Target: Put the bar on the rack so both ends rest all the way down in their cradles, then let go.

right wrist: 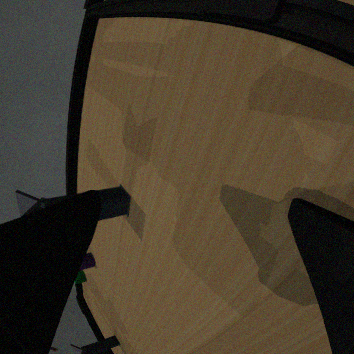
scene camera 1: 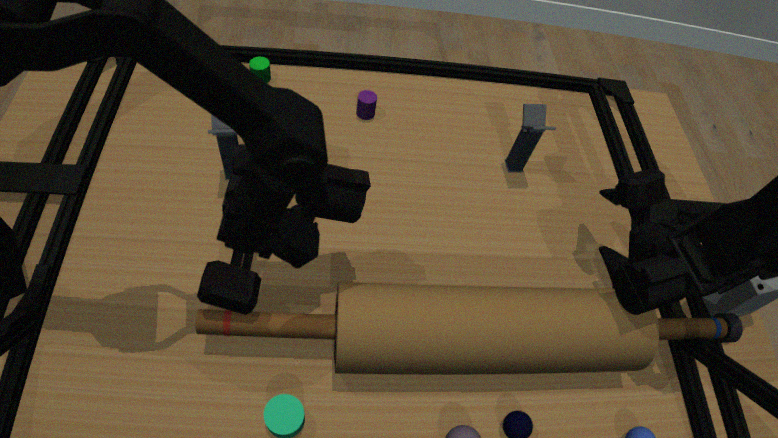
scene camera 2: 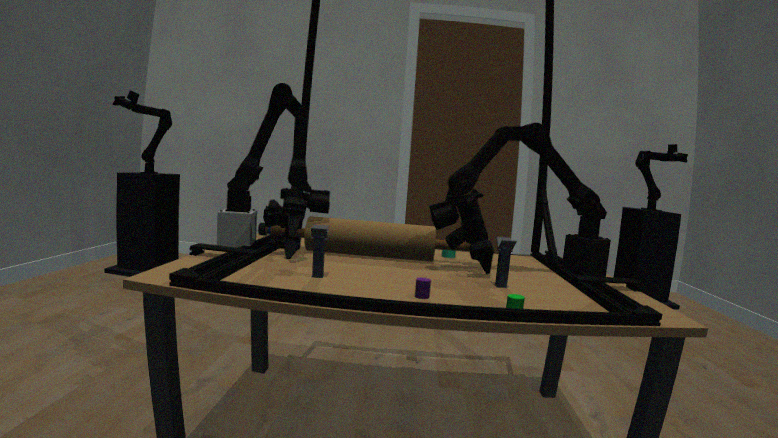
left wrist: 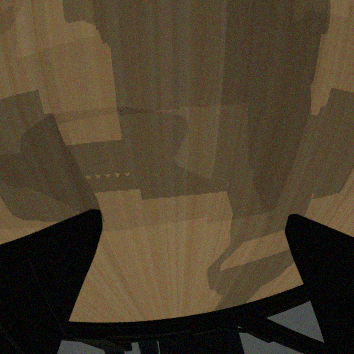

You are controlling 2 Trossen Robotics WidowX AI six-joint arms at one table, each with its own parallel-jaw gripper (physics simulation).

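Places are measured from the left arm's base along level axes (x ahead, y down, z left), in metres.
Pixels of known places: left gripper, fingertip midpoint: [scene camera 2: 486, 267] [left wrist: 197, 223]; right gripper, fingertip midpoint: [right wrist: 198, 205] [scene camera 1: 601, 219] [scene camera 2: 289, 248]; left arm's base at its link origin: [scene camera 2: 588, 237]; right arm's base at its link origin: [scene camera 2: 237, 210].
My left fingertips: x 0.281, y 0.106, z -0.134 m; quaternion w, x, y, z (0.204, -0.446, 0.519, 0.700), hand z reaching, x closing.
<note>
For each thing: its top centre in the pictures, then the offset to it from my left fingertips. "spot": a spot on its surface instead.
- thick tan roll at a spot on its surface: [scene camera 1: 495, 329] spot: dy -0.093, dx +0.228, dz -0.247 m
- red band at its top centre: [scene camera 1: 227, 318] dy -0.057, dx -0.019, dz -0.084 m
- blue band at its top centre: [scene camera 1: 718, 324] dy -0.058, dx +0.524, dz -0.400 m
- post at its top centre: [right wrist: 39, 215] [scene camera 1: 534, 125] [scene camera 2: 319, 235] dy -0.087, dx +0.481, dz -0.028 m
- green cylinder at its top centre: [scene camera 1: 259, 63] [scene camera 2: 516, 296] [right wrist: 73, 278] dy -0.024, dx +0.194, dz +0.325 m
- purple cylinder at its top centre: [scene camera 1: 367, 96] [scene camera 2: 423, 279] [right wrist: 75, 263] dy -0.028, dx +0.317, dz +0.174 m
- teal disc at its top centre: [scene camera 1: 283, 414] [scene camera 2: 449, 246] dy -0.022, dx -0.008, dz -0.201 m
The bar, a thick tan roll [scene camera 1: 495, 329] [scene camera 2: 370, 238] with thin brown ends, lies across the table, apart from the rack. One end has a red band [scene camera 1: 227, 323], the other a blue band [scene camera 1: 717, 328] and a dark knob. The rack is two separate grey posts with cradles on top; one post [scene camera 1: 522, 152] [scene camera 2: 318, 255] [right wrist: 115, 202] and the other [scene camera 1: 227, 155] [scene camera 2: 504, 266], partly behind the left arm in scene camera 1. My left gripper [scene camera 1: 231, 291] [scene camera 2: 485, 266] [left wrist: 197, 223] is open and empty beside the red-banded end. My right gripper [scene camera 1: 604, 221] [scene camera 2: 292, 253] [right wrist: 198, 205] is open and empty near the blue-banded end.
A green cylinder [scene camera 1: 260, 69] [scene camera 2: 515, 301] and a purple cylinder [scene camera 1: 366, 105] [scene camera 2: 423, 288] stand beyond the posts. A teal disc [scene camera 1: 284, 414] and several balls, one dark blue [scene camera 1: 517, 424], lie at the picture's bottom. A black rail frame [scene camera 1: 413, 65] borders the work area.
</note>
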